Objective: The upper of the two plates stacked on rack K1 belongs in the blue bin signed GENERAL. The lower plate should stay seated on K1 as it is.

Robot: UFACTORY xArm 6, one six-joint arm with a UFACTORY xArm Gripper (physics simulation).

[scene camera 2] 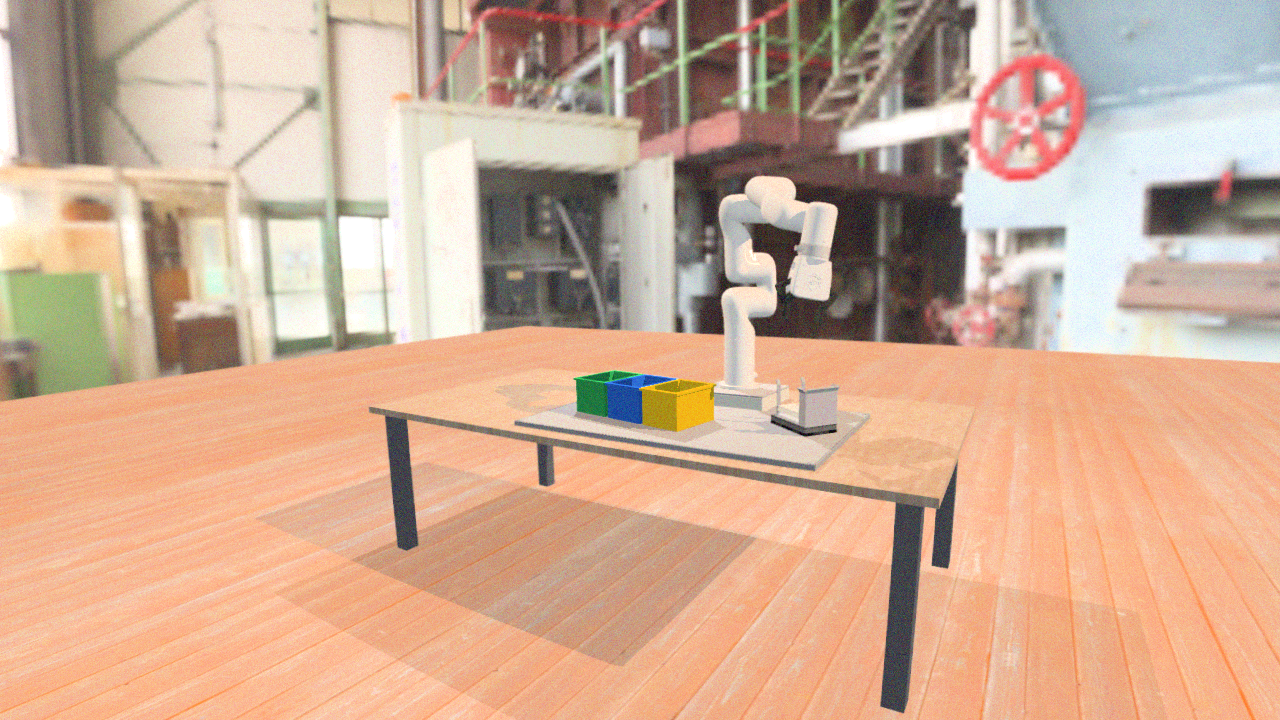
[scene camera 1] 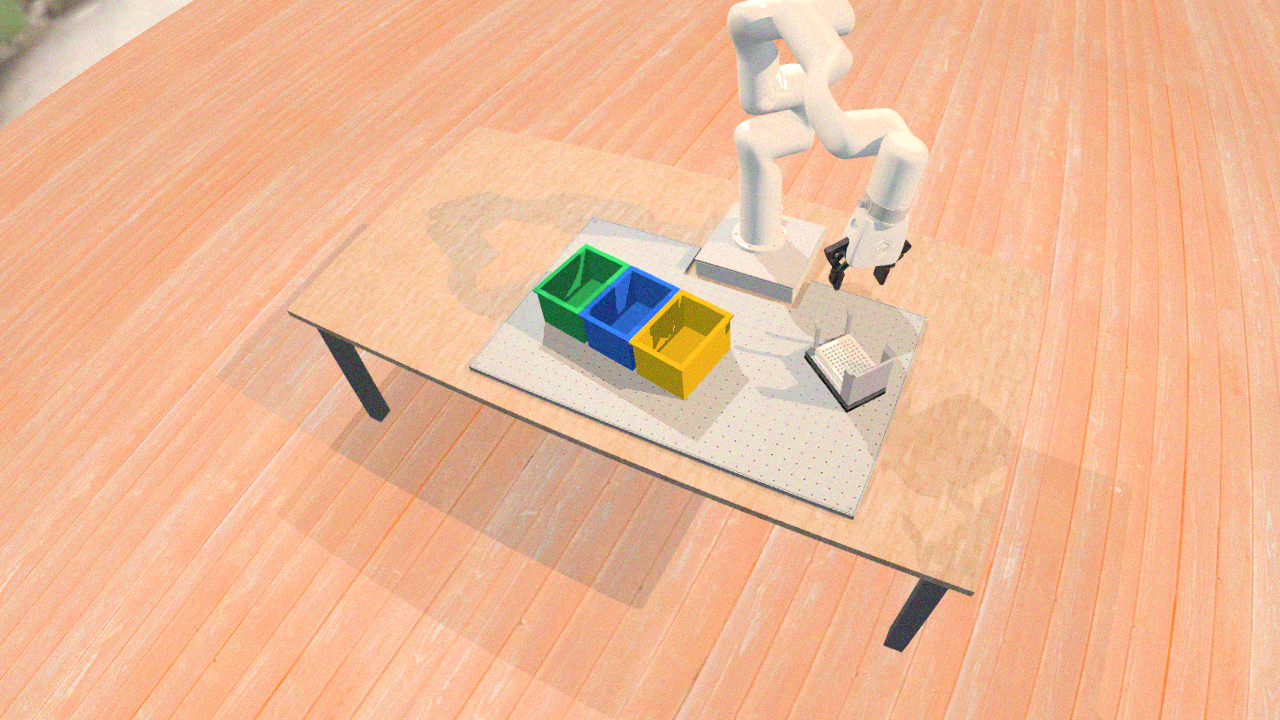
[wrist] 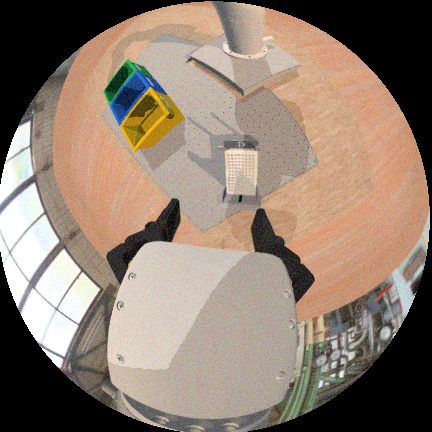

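Pixels of known places: gripper, between the fingertips: (scene camera 2: pixel 800 322) (scene camera 1: pixel 856 282) (wrist: pixel 216 213); arm's base, origin of its link: (scene camera 2: pixel 739 386) (scene camera 1: pixel 759 236) (wrist: pixel 244 47).
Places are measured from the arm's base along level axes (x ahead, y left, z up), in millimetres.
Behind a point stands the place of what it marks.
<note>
The top plate (scene camera 1: pixel 848 355) {x 261, y 314, z 19 mm} (wrist: pixel 241 172) {x 275, y 323, z 18 mm}, pale with a grid of wells, lies in rack K1 (scene camera 1: pixel 868 381) {x 322, y 375, z 41 mm} (scene camera 2: pixel 819 407) {x 322, y 375, z 37 mm} (wrist: pixel 230 199) {x 334, y 362, z 55 mm}, which has upright posts, a grey panel and a dark base. The lower plate cannot be made out separately beneath it. The blue bin (scene camera 1: pixel 610 344) {x 446, y -124, z 18 mm} (scene camera 2: pixel 625 402) {x 445, y -123, z 21 mm} (wrist: pixel 131 92) {x 363, y -175, z 15 mm} stands between two other bins; its inside looks empty and its sign is not readable. My gripper (scene camera 1: pixel 859 282) {x 287, y 310, z 241 mm} (wrist: pixel 216 213) {x 287, y 310, z 241 mm} is open and empty, raised well above the table. It is tilted and stands apart from the rack, on the robot base side in scene camera 1.
The green bin (scene camera 1: pixel 563 317) {x 428, y -252, z 21 mm} (scene camera 2: pixel 590 397) {x 428, y -260, z 17 mm} (wrist: pixel 120 80) {x 356, y -306, z 21 mm} and yellow bin (scene camera 1: pixel 662 368) {x 463, y 7, z 34 mm} (scene camera 2: pixel 677 409) {x 468, y 56, z 26 mm} (wrist: pixel 160 132) {x 392, y 65, z 5 mm} touch the blue bin on either side. The yellow bin is nearest the rack. All stand on a grey perforated board (scene camera 1: pixel 778 447) {x 487, y 265, z -32 mm} (scene camera 2: pixel 751 447) {x 504, y 278, z -32 mm}. The robot base (scene camera 1: pixel 747 273) {x 128, y 28, z 3 mm} stands behind.
</note>
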